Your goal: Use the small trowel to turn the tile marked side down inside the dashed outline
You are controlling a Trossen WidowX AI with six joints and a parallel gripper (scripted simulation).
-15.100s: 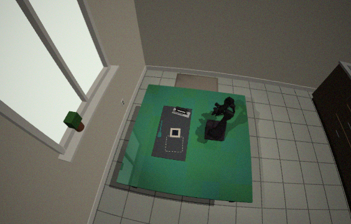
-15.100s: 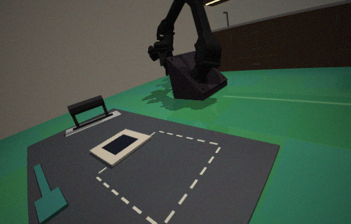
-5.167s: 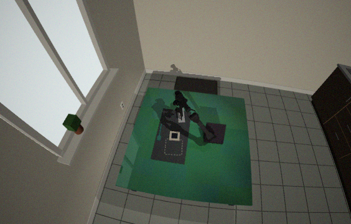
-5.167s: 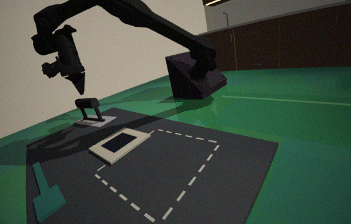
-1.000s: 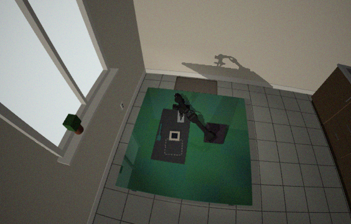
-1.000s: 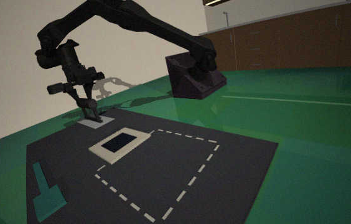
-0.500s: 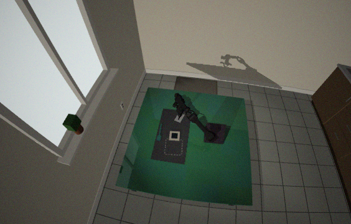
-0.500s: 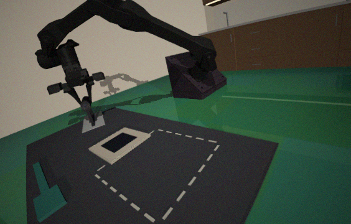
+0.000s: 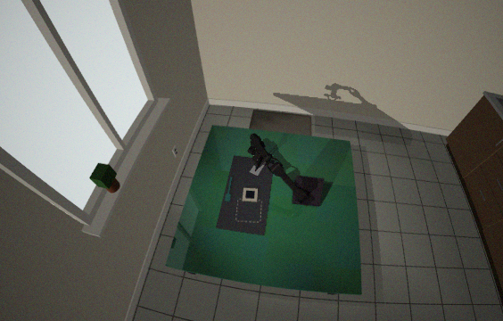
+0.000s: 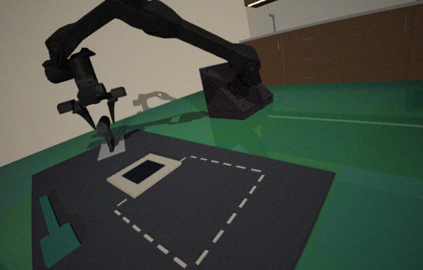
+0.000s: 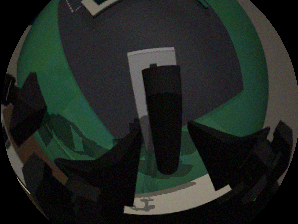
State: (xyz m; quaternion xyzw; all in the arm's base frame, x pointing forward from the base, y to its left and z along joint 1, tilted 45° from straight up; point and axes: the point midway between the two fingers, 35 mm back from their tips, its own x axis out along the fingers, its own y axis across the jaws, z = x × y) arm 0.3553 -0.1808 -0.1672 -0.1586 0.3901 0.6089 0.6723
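Right now my gripper tip is 30 mm above the trowel, 20 mm to the right of it and 10 mm short of it. Round my gripper tip: dark mat 260 mm to the left, 80 mm below, 50 mm ahead; teal piece 290 mm to the left, 180 mm ahead, 60 mm below; tile 290 mm to the left, 60 mm below, 20 mm ahead.
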